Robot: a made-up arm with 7 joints. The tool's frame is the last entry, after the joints.
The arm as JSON. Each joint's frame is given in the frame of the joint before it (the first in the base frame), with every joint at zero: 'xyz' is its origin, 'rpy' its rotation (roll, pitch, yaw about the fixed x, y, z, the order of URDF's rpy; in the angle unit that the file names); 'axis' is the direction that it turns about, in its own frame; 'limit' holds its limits. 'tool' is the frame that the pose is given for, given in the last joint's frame.
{
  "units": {
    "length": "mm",
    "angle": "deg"
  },
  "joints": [
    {
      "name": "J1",
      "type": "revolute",
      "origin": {
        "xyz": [
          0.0,
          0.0,
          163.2
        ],
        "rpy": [
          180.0,
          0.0,
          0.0
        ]
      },
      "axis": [
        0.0,
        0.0,
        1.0
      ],
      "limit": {
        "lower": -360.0,
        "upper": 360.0
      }
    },
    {
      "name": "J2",
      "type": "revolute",
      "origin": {
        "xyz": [
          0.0,
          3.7,
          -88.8
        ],
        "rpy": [
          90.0,
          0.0,
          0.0
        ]
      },
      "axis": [
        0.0,
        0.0,
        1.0
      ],
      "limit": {
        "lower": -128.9,
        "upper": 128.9
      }
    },
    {
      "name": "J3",
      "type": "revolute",
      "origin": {
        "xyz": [
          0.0,
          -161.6,
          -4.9
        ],
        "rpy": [
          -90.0,
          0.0,
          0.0
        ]
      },
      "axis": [
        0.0,
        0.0,
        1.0
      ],
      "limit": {
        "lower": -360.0,
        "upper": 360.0
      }
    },
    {
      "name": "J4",
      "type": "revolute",
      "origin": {
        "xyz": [
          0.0,
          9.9,
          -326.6
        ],
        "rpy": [
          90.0,
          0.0,
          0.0
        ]
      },
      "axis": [
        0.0,
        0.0,
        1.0
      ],
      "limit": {
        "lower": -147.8,
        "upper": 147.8
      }
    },
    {
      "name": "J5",
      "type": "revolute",
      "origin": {
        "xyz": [
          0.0,
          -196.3,
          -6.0
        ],
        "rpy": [
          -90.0,
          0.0,
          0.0
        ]
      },
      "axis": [
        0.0,
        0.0,
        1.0
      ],
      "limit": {
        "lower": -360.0,
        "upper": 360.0
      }
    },
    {
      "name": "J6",
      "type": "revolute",
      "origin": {
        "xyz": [
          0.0,
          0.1,
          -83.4
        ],
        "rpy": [
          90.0,
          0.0,
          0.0
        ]
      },
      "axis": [
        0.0,
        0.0,
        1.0
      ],
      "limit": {
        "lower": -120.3,
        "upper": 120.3
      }
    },
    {
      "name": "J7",
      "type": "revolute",
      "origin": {
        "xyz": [
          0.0,
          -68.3,
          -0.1
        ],
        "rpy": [
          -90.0,
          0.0,
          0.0
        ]
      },
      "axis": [
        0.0,
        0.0,
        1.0
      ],
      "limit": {
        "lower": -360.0,
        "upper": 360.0
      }
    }
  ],
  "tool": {
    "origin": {
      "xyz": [
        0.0,
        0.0,
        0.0
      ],
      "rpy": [
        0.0,
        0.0,
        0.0
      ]
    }
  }
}
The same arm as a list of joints. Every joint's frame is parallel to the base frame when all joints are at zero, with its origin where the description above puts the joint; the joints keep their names.
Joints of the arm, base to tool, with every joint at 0 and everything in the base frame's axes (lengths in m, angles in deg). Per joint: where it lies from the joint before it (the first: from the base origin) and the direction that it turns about. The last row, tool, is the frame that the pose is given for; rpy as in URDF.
J1: offset 0.0000 0.0000 0.1632 axis 0 0 -1
J2: offset 0.0000 -0.0037 0.0888 axis 0 1 0
J3: offset 0.0000 -0.0049 0.1616 axis 0 0 -1
J4: offset 0.0000 -0.0099 0.3266 axis 0 1 0
J5: offset 0.0000 -0.0060 0.1963 axis 0 0 -1
J6: offset 0.0000 -0.0001 0.0834 axis 0 1 0
J7: offset 0.0000 -0.0001 0.0683 axis 0 0 -1
tool: offset 0.0000 0.0000 0.0000 rpy 180.00 0.00 0.00
Joint limits (deg, base to tool): -360.00..360.00 -128.90..128.90 -360.00..360.00 -147.80..147.80 -360.00..360.00 -120.30..120.30 -360.00..360.00

